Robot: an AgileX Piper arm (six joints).
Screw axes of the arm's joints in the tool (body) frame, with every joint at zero. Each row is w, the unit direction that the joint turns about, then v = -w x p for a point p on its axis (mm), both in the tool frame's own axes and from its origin. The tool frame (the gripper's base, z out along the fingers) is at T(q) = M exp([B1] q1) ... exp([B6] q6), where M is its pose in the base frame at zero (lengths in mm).
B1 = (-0.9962, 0, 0.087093, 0, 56.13, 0)
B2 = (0, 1, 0, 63.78, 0, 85.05)
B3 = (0, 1, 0, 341.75, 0, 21.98)
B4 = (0, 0, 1, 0, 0, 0)
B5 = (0, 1, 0, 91, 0, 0)
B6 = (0, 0, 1, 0, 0, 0)
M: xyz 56.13 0 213.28 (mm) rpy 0 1.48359 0 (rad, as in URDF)
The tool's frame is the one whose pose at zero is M.
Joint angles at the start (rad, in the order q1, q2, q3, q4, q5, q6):
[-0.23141, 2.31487, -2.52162, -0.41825, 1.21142, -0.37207]
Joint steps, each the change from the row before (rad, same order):
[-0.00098, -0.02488, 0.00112, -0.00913, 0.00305, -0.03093]
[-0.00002, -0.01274, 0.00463, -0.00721, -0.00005, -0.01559]
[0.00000, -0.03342, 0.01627, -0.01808, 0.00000, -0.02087]
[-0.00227, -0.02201, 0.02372, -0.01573, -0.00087, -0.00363]
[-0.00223, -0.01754, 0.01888, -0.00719, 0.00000, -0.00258]
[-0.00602, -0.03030, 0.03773, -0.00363, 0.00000, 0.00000]
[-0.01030, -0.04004, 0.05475, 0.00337, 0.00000, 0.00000]
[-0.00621, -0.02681, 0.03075, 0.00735, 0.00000, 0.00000]
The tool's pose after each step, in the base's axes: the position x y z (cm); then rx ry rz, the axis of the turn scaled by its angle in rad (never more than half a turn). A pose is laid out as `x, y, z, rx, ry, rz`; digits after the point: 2 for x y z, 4 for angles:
47.92, -14.97, 34.54, -0.2261, 2.5130, -0.8272
47.64, -14.97, 35.07, -0.2430, 2.5060, -0.8446
46.89, -14.93, 36.32, -0.2629, 2.4902, -0.8805
46.40, -15.05, 36.78, -0.2657, 2.4915, -0.9033
46.00, -15.12, 37.12, -0.2669, 2.4935, -0.9144
45.32, -15.28, 37.52, -0.2627, 2.5028, -0.9200
44.39, -15.52, 37.84, -0.2562, 2.5210, -0.9162
43.76, -15.60, 38.18, -0.2500, 2.5272, -0.9080

